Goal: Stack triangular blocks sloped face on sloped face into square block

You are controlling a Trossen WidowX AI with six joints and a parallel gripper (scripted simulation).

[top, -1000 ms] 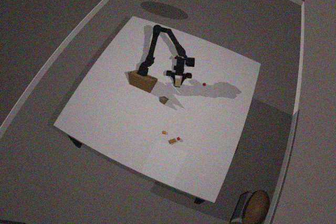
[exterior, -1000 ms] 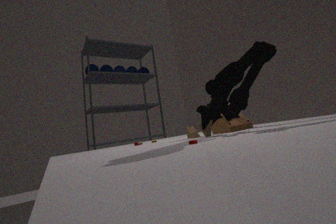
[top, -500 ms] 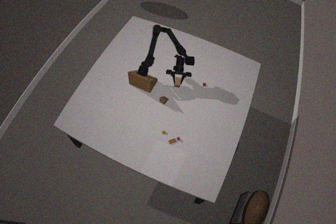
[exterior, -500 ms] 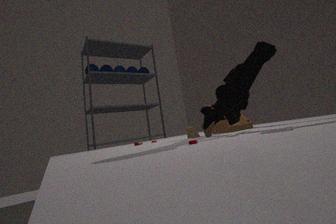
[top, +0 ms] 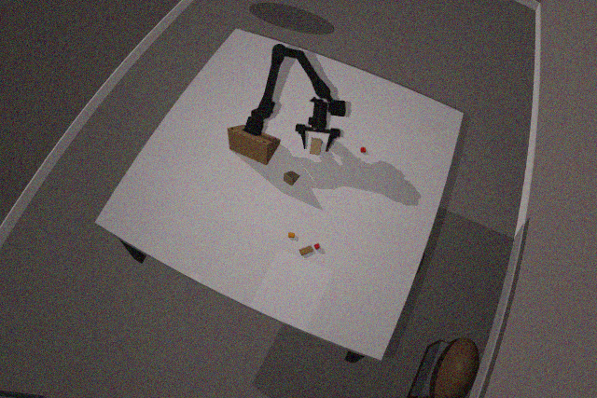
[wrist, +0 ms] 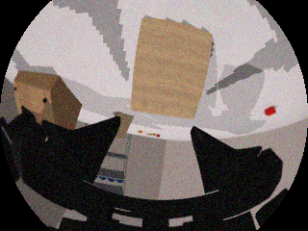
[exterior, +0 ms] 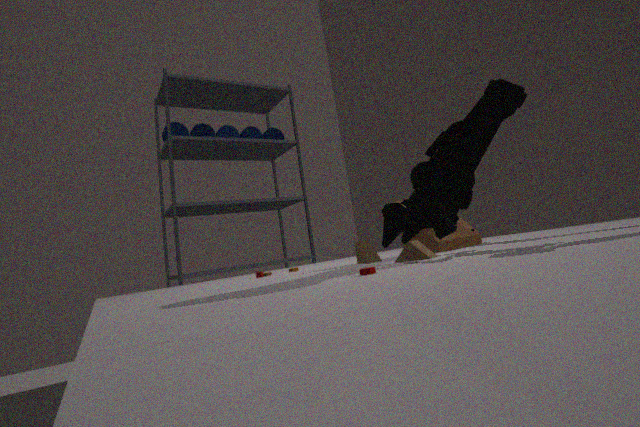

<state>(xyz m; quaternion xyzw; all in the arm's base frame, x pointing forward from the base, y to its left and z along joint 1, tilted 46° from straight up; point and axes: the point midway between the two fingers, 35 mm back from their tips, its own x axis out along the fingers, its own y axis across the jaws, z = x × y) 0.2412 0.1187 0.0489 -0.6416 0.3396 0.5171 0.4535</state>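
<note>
Now: the triangular block 3 cm behind my gripper tip, 16 cm to the right of it and 2 cm below it. Also, from my gripper tip: orange piece 11 cm ahead, 37 cm to the right, 3 cm below; then red bit 21 cm ahead, 36 cm to the right, 3 cm below; then tan piece 19 cm ahead, 40 cm to the right, 3 cm below.
</note>
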